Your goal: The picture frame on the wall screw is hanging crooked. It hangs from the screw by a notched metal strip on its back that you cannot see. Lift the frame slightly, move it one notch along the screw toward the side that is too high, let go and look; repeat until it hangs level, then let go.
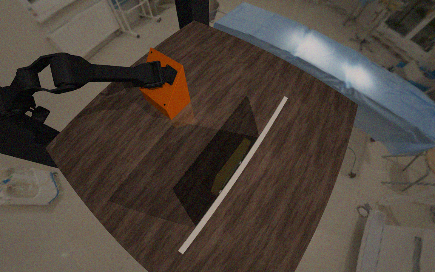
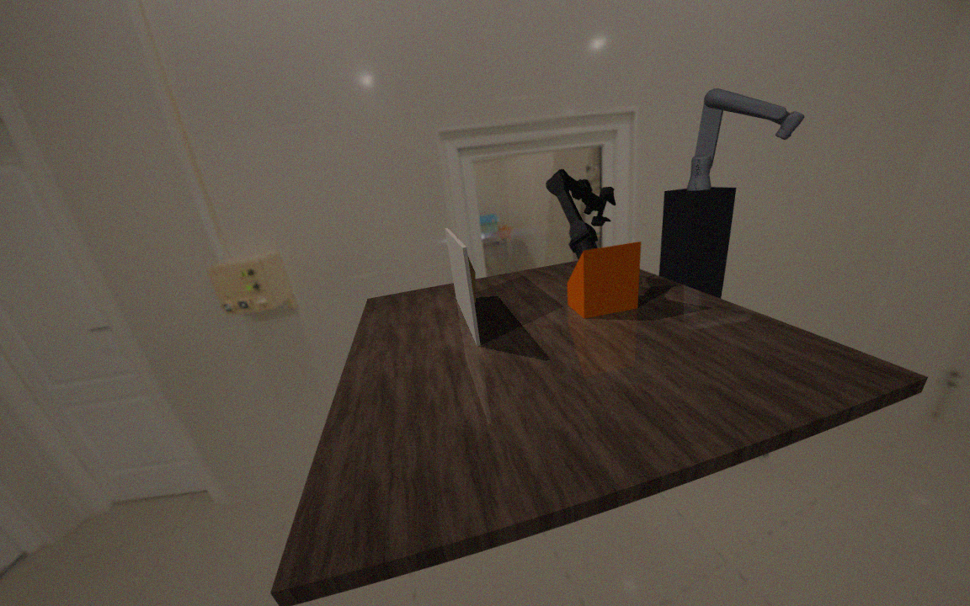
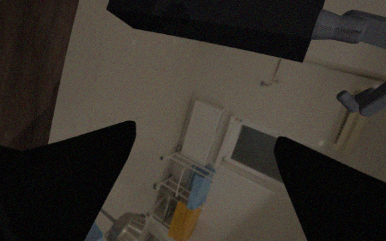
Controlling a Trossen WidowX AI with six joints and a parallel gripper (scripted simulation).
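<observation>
My gripper tip is now 780 mm short of the yellow picture frame, 400 mm to the right of it and 90 mm above it. From my gripper tip the other things lie so: white wall panel: 800 mm ahead, 400 mm to the left, 100 mm below.
</observation>
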